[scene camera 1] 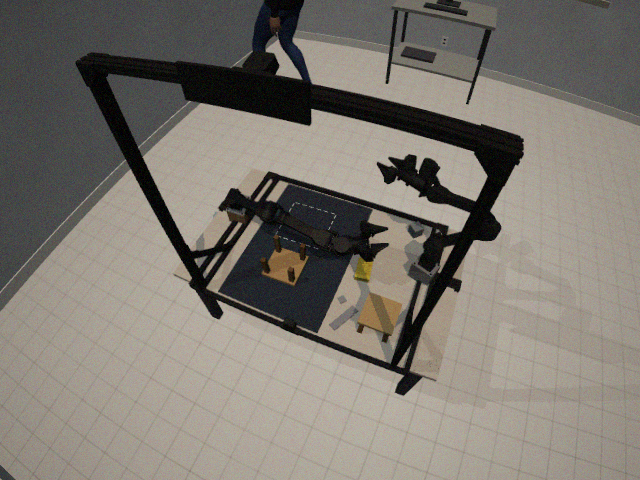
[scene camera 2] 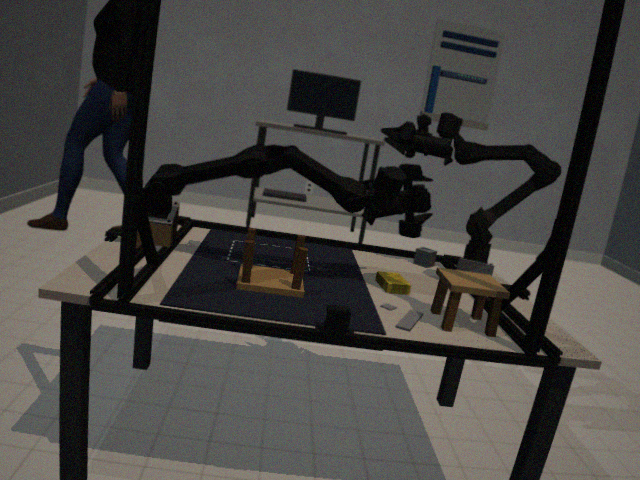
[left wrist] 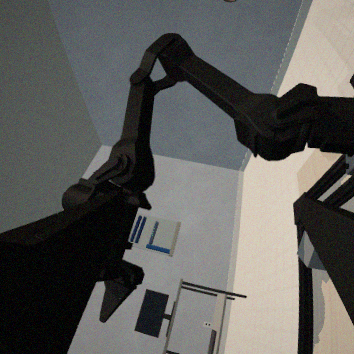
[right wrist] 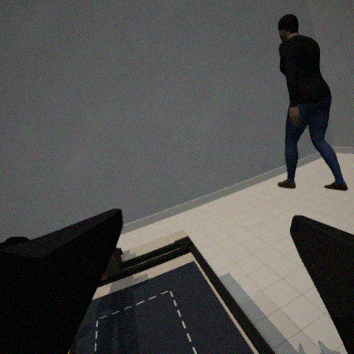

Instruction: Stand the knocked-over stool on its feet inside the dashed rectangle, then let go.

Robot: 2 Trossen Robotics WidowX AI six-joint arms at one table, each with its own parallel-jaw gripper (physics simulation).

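Places are measured from the left arm's base along level axes (x ahead, y left, z up), in metres.
Pixels of known places: left gripper, fingertip midpoint: (scene camera 1: 388, 236) (scene camera 2: 431, 197) (left wrist: 214, 202); right gripper, fingertip midpoint: (scene camera 1: 382, 160) (scene camera 2: 382, 134) (left wrist: 81, 329) (right wrist: 207, 220); left arm's base at its link origin: (scene camera 1: 238, 203) (scene camera 2: 157, 210); right arm's base at its link origin: (scene camera 1: 426, 264) (scene camera 2: 475, 262).
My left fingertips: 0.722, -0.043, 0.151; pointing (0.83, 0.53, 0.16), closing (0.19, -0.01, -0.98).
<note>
For each thing: its middle in the pictures, then the offset to it from my left fingertips, as dx, dy, dz. "spot": a spot on its surface instead. Level surfaces: height alone.
- knocked-over stool, body centre: (scene camera 2: 273, 260) (scene camera 1: 284, 259) -0.395, -0.135, -0.195
- dark mat at its surface level: dz -0.252
- dashed rectangle at a spot on its surface: (scene camera 2: 234, 241) (right wrist: 164, 292) (scene camera 1: 293, 204) spot: -0.515, +0.214, -0.251
- second stool at the middle of its body: (scene camera 2: 466, 302) (scene camera 1: 378, 318) +0.062, -0.246, -0.200
- yellow block at the middle of its body: (scene camera 2: 392, 282) (scene camera 1: 363, 269) -0.067, -0.028, -0.242
- grey cube at the middle of its body: (left wrist: 318, 250) (scene camera 2: 425, 257) (scene camera 1: 415, 229) +0.100, +0.269, -0.230
- flat grey strip at the middle of its body: (scene camera 2: 409, 320) (scene camera 1: 343, 317) -0.071, -0.269, -0.253
- small grey tile at the middle of its body: (scene camera 2: 388, 306) (scene camera 1: 342, 299) -0.107, -0.193, -0.255
The knocked-over stool (scene camera 1: 285, 266) (scene camera 2: 271, 280) lies upside down on the dark mat (scene camera 1: 315, 310) (scene camera 2: 201, 294), its seat flat and its brown legs pointing up. It is on the near side of the dashed rectangle (scene camera 1: 294, 203) (scene camera 2: 234, 241) (right wrist: 170, 291), which is partly hidden by the left arm in scene camera 1. My left gripper (scene camera 1: 386, 237) (scene camera 2: 430, 197) (left wrist: 214, 202) is open and empty, raised to the right of the stool. My right gripper (scene camera 1: 383, 160) (scene camera 2: 385, 132) (right wrist: 207, 220) is open and empty, high above the table's far side.
A second stool (scene camera 1: 381, 313) (scene camera 2: 473, 282) stands upright at the right. A yellow block (scene camera 1: 363, 270) (scene camera 2: 393, 282), a grey cube (scene camera 1: 415, 228) (scene camera 2: 425, 256), a flat grey strip (scene camera 1: 343, 317) (scene camera 2: 409, 320) and a small grey tile (scene camera 1: 341, 299) (scene camera 2: 388, 306) lie right of the mat.
</note>
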